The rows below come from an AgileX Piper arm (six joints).
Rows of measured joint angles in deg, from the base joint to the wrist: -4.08, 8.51, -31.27, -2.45, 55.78, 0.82; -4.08, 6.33, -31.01, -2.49, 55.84, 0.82; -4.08, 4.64, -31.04, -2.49, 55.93, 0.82; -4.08, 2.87, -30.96, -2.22, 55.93, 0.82; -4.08, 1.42, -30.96, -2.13, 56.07, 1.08; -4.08, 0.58, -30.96, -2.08, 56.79, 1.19; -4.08, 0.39, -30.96, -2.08, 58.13, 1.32; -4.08, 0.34, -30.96, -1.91, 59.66, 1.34; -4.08, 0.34, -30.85, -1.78, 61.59, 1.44; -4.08, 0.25, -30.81, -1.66, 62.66, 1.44; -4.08, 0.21, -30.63, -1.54, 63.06, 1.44
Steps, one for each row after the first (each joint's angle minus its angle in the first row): 0.00, -2.18, 0.26, -0.04, 0.06, 0.00; 0.00, -3.87, 0.23, -0.04, 0.15, 0.00; 0.00, -5.64, 0.31, 0.23, 0.15, 0.00; 0.00, -7.09, 0.31, 0.32, 0.29, 0.26; 0.00, -7.93, 0.31, 0.37, 1.01, 0.37; 0.00, -8.12, 0.31, 0.37, 2.35, 0.50; 0.00, -8.17, 0.31, 0.54, 3.88, 0.52; 0.00, -8.17, 0.42, 0.67, 5.81, 0.62; 0.00, -8.26, 0.46, 0.79, 6.88, 0.62; 0.00, -8.30, 0.64, 0.91, 7.28, 0.62
